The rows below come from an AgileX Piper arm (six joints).
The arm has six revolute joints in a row. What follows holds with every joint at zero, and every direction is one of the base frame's.
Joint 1 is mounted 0.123 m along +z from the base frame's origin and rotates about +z.
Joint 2 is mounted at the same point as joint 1 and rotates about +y.
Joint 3 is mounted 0.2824 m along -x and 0.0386 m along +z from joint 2 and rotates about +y.
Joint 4 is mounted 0.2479 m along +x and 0.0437 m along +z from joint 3 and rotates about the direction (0.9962, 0, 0.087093).
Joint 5 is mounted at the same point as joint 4 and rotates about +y.
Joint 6 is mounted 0.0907 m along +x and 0.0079 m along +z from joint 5 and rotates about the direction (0.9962, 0, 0.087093).
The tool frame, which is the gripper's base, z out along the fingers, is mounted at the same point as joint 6; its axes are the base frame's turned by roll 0, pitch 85.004 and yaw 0 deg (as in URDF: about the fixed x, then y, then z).
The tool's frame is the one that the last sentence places.
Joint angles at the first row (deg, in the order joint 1, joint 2, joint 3, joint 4, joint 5, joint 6):
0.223, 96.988, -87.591, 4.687, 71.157, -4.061
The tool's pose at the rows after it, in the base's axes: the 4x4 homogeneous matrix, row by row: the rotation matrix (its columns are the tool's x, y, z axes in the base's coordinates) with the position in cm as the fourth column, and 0 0 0 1 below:
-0.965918 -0.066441 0.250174 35.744; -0.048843 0.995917 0.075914 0.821; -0.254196 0.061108 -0.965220 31.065; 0 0 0 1
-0.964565 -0.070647 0.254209 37.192; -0.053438 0.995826 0.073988 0.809; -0.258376 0.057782 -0.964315 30.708; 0 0 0 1
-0.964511 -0.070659 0.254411 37.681; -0.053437 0.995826 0.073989 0.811; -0.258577 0.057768 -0.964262 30.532; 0 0 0 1
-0.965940 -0.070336 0.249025 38.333; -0.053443 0.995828 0.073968 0.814; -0.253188 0.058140 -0.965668 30.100; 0 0 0 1
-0.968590 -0.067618 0.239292 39.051; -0.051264 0.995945 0.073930 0.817; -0.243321 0.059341 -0.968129 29.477; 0 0 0 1
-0.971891 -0.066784 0.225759 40.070; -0.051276 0.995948 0.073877 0.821; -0.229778 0.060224 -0.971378 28.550; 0 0 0 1
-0.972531 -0.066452 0.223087 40.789; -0.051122 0.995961 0.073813 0.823; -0.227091 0.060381 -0.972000 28.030; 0 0 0 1
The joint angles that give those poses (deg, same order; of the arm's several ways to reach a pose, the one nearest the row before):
0.222, 99.144, -89.797, 4.542, 71.157, -4.062
0.222, 102.138, -93.030, 4.424, 71.157, -4.287
0.222, 103.183, -94.087, 4.424, 71.157, -4.287
0.223, 104.696, -95.280, 4.424, 71.156, -4.287
0.224, 106.459, -96.468, 4.424, 71.158, -4.160
0.224, 109.009, -98.219, 4.424, 71.158, -4.160
0.223, 110.701, -99.628, 4.424, 71.034, -4.161

